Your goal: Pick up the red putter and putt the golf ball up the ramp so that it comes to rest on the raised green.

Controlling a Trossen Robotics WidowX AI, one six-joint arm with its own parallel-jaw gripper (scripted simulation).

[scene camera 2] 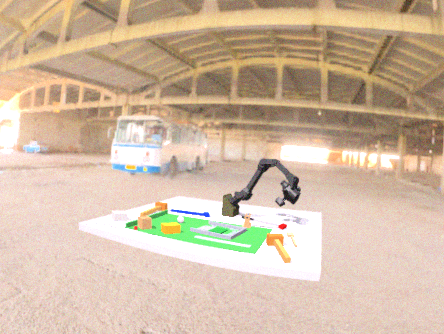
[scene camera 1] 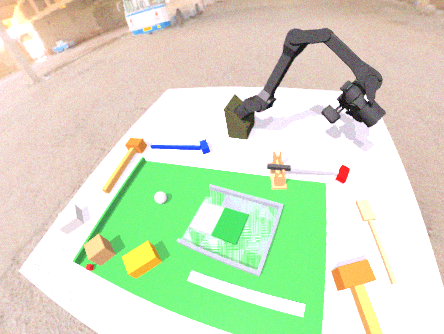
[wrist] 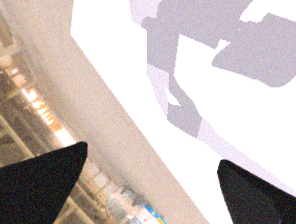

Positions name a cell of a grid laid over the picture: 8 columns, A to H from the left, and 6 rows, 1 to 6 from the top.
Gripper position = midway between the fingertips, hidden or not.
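Observation:
Through the wrist view I see my gripper (wrist: E5), open and holding nothing. A yellow block is out of frame in the wrist view, but scene camera 1 does let me see the block (scene camera 1: C5).

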